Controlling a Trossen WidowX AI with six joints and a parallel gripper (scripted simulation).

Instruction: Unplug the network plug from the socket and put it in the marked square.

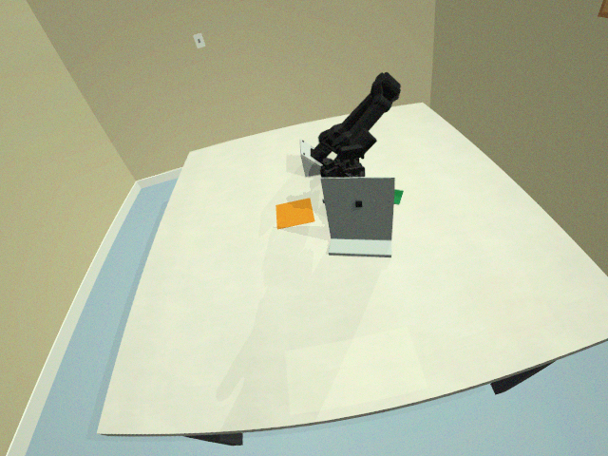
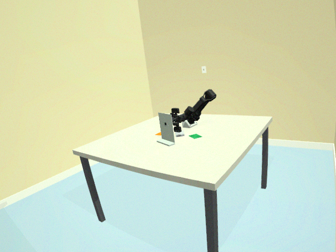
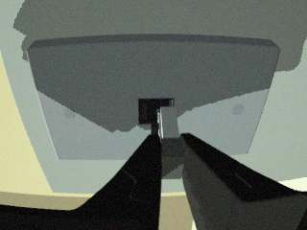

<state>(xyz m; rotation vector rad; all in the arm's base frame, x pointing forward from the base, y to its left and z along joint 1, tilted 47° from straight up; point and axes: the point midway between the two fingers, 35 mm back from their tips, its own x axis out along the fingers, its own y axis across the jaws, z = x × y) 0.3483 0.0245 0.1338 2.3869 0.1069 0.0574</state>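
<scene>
My gripper tip is 40 mm short of the grey upright panel, 40 mm above it and 10 mm to the left of it. The rest, counted from my gripper tip: orange square: 200 mm to the right, 140 mm below, 120 mm behind; then network plug: right at my gripper tip; then green square: 160 mm behind, 140 mm below, 100 mm to the left.
</scene>
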